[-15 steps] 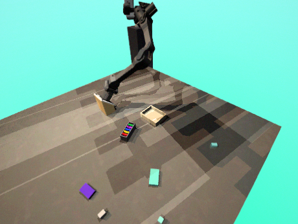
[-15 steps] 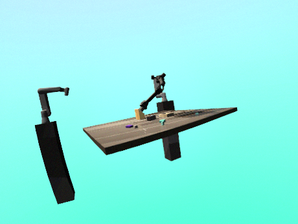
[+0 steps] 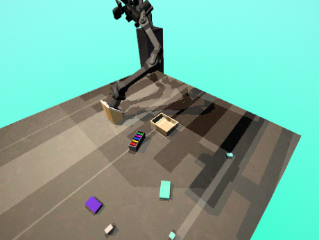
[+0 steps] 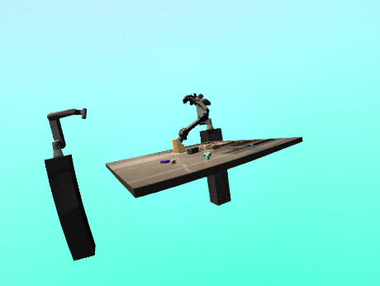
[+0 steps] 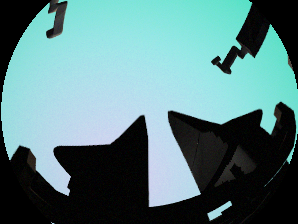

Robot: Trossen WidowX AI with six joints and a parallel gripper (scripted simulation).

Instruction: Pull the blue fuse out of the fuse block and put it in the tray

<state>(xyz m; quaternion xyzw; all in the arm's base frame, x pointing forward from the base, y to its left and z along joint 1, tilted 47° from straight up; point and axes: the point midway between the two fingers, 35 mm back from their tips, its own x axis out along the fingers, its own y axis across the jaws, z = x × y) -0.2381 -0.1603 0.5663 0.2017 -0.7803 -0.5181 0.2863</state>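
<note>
Now: the blue fuse 600 mm ahead of my gripper tip, 290 mm to the right of it and 550 mm below it. Also, from my gripper tip: purple fuse: 590 mm ahead, 270 mm to the right, 550 mm below; then green fuse: 580 mm ahead, 260 mm to the right, 550 mm below; then tan tray: 580 mm ahead, 100 mm to the right, 570 mm below.
</note>
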